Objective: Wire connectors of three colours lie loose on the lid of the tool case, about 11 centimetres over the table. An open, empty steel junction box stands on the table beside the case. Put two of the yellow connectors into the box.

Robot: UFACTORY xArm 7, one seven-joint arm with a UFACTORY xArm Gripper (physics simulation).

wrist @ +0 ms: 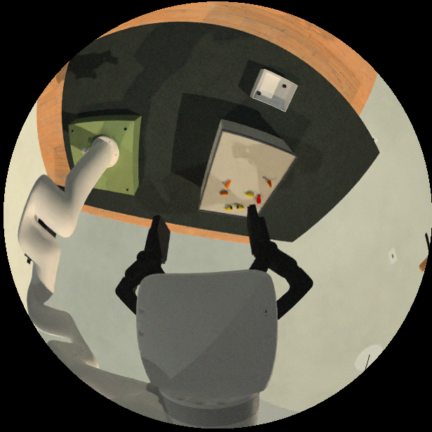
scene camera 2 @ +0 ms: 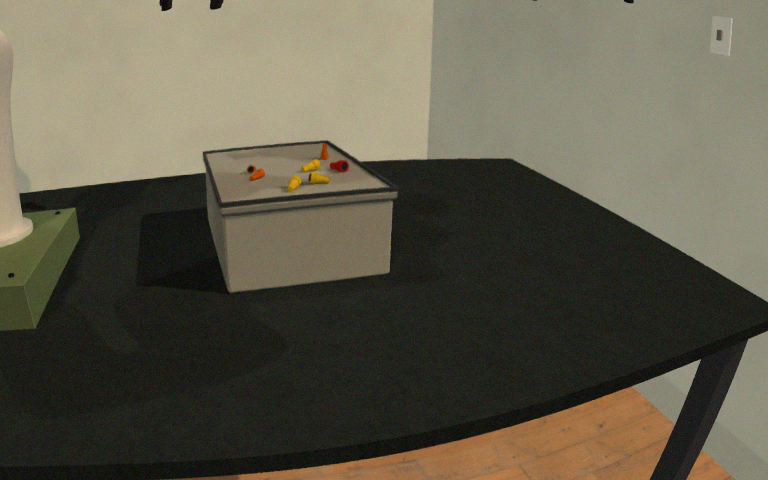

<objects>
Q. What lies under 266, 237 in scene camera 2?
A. A tool case.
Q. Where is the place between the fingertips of my gripper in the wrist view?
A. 204, 218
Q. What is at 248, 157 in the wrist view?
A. A tool case.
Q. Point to a steel junction box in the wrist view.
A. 271, 88
</objects>
